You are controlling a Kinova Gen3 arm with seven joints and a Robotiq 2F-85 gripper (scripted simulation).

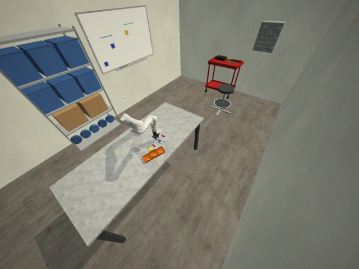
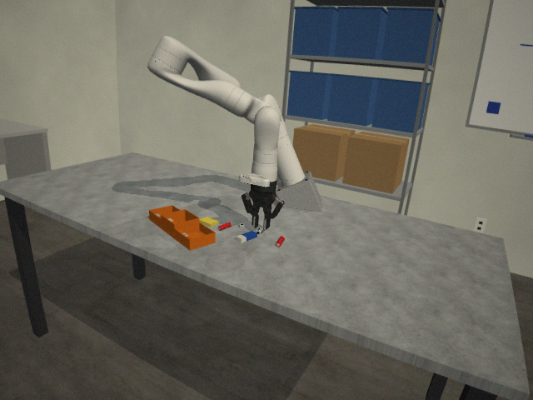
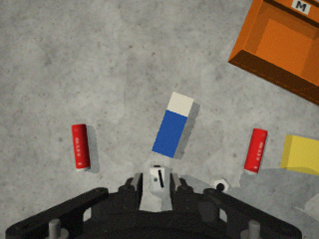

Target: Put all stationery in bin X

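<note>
Now: the grey sharpener-like piece 3 cm below my hand. The rest, counted from my hand: nut 1 cm behind, 7 cm to the right, 3 cm below; white eraser 6 cm ahead, 2 cm to the right, 3 cm below; yellow block 2 cm ahead, 17 cm to the right, 3 cm below.
</note>
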